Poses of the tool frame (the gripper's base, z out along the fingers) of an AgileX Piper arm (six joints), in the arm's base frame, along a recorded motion.
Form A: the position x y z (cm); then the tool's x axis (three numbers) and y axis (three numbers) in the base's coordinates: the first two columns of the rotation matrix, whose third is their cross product.
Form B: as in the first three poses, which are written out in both.
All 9 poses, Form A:
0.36 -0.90 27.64 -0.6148 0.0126 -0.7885 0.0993 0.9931 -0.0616
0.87 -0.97 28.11 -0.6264 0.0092 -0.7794 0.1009 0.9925 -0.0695
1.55 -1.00 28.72 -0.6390 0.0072 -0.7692 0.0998 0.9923 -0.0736
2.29 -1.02 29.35 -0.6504 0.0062 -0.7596 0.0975 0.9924 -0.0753
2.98 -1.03 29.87 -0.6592 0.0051 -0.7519 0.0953 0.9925 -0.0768
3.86 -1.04 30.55 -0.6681 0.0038 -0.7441 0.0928 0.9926 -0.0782
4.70 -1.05 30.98 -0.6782 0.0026 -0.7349 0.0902 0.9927 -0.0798
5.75 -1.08 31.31 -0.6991 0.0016 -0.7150 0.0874 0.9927 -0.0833
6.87 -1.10 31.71 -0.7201 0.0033 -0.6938 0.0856 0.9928 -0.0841
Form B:
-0.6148 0.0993 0.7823 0.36; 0.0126 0.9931 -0.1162 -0.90; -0.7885 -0.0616 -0.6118 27.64; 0 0 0 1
-0.6264 0.1009 0.7729 0.87; 0.0092 0.9925 -0.1222 -0.97; -0.7794 -0.0695 -0.6226 28.11; 0 0 0 1
-0.6390 0.0998 0.7627 1.55; 0.0072 0.9923 -0.1238 -1.00; -0.7692 -0.0736 -0.6348 28.72; 0 0 0 1
-0.6504 0.0975 0.7534 2.29; 0.0062 0.9924 -0.1230 -1.02; -0.7596 -0.0753 -0.6461 29.35; 0 0 0 1
-0.6592 0.0953 0.7459 2.98; 0.0051 0.9925 -0.1223 -1.03; -0.7519 -0.0768 -0.6547 29.87; 0 0 0 1
-0.6681 0.0928 0.7383 3.86; 0.0038 0.9926 -0.1213 -1.04; -0.7441 -0.0782 -0.6635 30.55; 0 0 0 1
-0.6782 0.0902 0.7293 4.70; 0.0026 0.9927 -0.1204 -1.05; -0.7349 -0.0798 -0.6735 30.98; 0 0 0 1
-0.6991 0.0874 0.7096 5.75; 0.0016 0.9927 -0.1207 -1.08; -0.7150 -0.0833 -0.6941 31.31; 0 0 0 1
-0.7201 0.0856 0.6885 6.87; 0.0033 0.9928 -0.1199 -1.10; -0.6938 -0.0841 -0.7152 31.71; 0 0 0 1

